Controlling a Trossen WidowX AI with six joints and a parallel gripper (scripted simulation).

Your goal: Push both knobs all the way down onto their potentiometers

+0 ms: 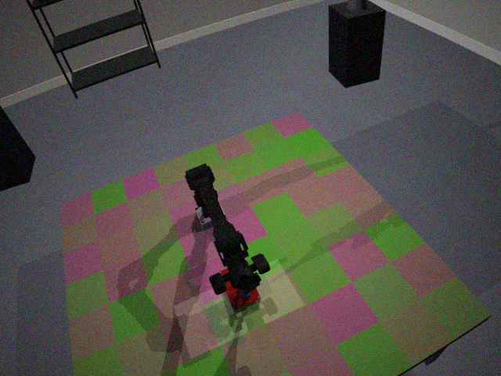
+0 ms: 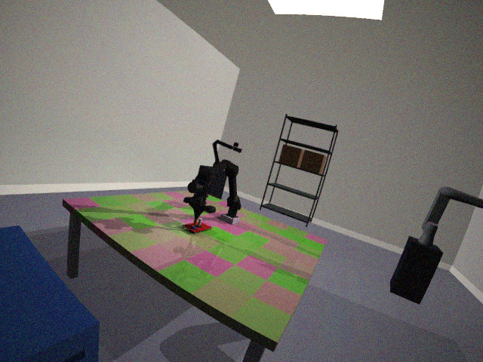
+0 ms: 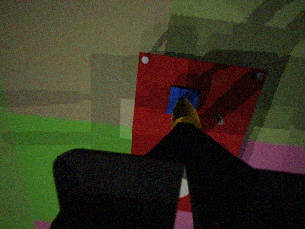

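My gripper tip is 20 mm above the orange-topped knob. From my gripper tip the other things lie so: white-topped knob 50 mm behind, 20 mm below, 10 mm to the right; blue potentiometer 30 mm below.
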